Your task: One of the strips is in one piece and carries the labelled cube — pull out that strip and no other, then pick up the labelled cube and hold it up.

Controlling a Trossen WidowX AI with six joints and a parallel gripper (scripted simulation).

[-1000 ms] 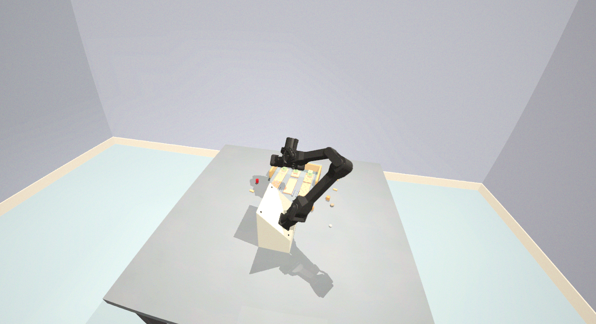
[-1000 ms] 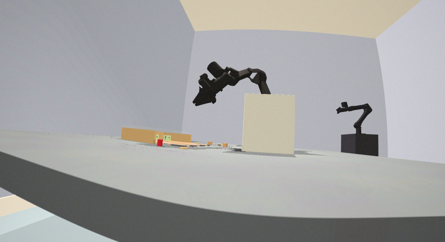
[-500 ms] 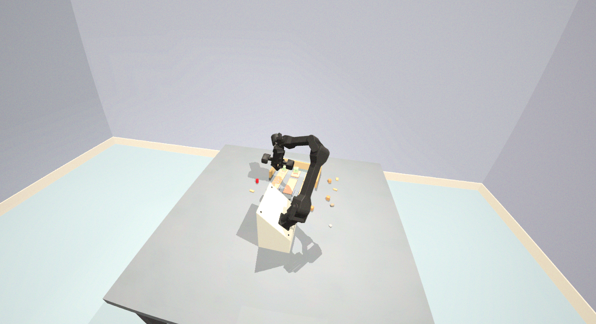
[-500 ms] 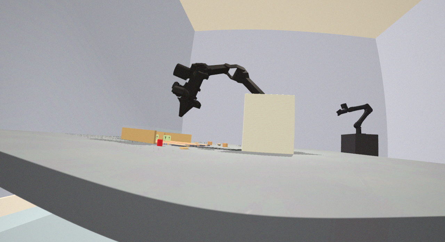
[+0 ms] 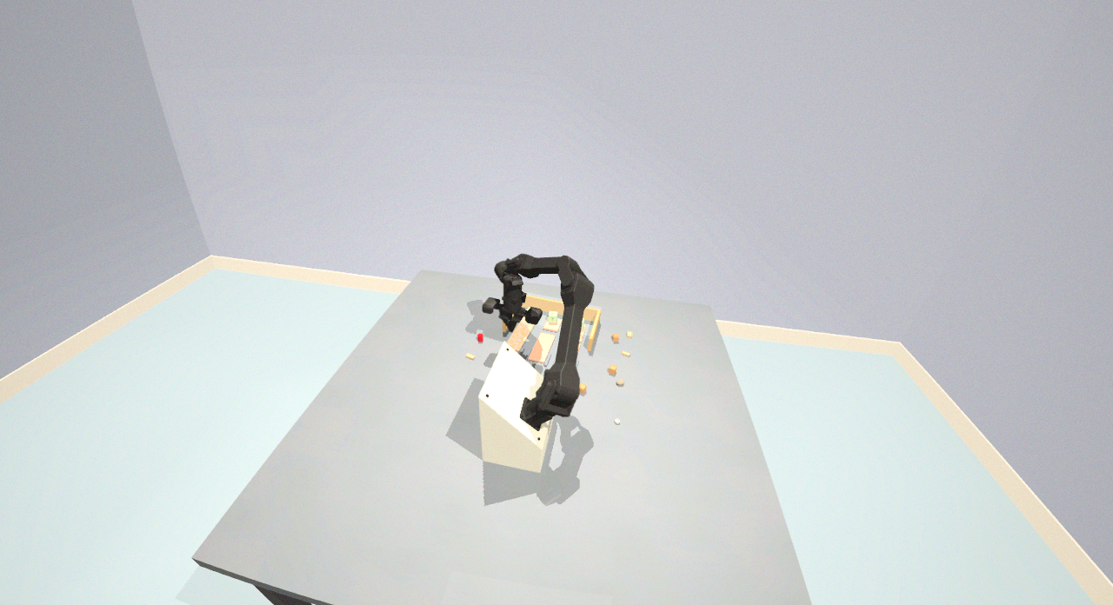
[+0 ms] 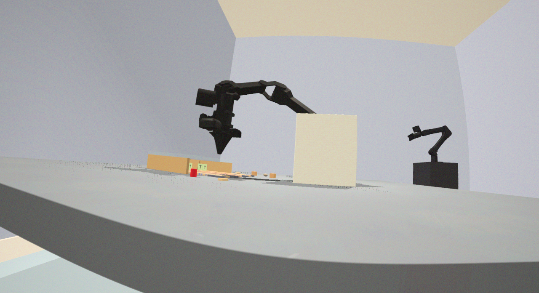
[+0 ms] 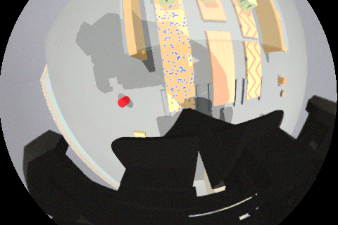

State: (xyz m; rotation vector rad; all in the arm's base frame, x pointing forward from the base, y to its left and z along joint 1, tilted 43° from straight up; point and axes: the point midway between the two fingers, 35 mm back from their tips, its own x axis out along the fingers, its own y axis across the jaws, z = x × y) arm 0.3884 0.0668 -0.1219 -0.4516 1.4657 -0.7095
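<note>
Right now my gripper tip is 120 mm to the right of the red block, 60 mm above it and 20 mm short of it.
</note>
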